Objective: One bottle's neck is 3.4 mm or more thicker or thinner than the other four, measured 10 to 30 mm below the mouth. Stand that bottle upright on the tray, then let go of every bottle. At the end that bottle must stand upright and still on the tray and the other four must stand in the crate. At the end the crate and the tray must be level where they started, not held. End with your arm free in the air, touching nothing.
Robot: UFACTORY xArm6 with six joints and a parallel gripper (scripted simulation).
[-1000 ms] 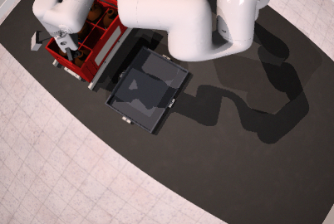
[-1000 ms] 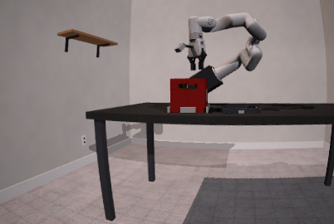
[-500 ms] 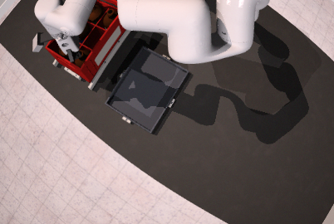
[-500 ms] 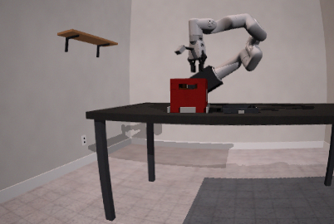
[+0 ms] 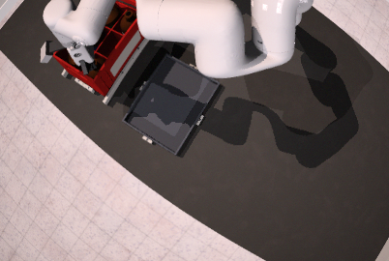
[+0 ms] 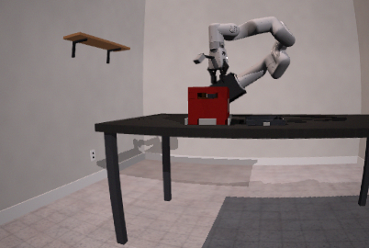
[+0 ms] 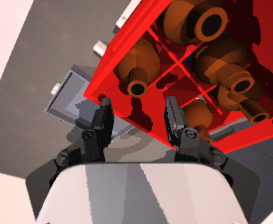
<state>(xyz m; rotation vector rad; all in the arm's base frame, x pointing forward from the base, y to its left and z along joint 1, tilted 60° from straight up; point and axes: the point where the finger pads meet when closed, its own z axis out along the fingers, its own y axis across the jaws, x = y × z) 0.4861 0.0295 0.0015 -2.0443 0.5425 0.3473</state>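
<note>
The red crate is 70 mm behind my hand, 70 mm to the right of it and 130 mm below it. Round my hand: dark flat tray (100 mm behind, 210 mm to the left, 200 mm below).
</note>
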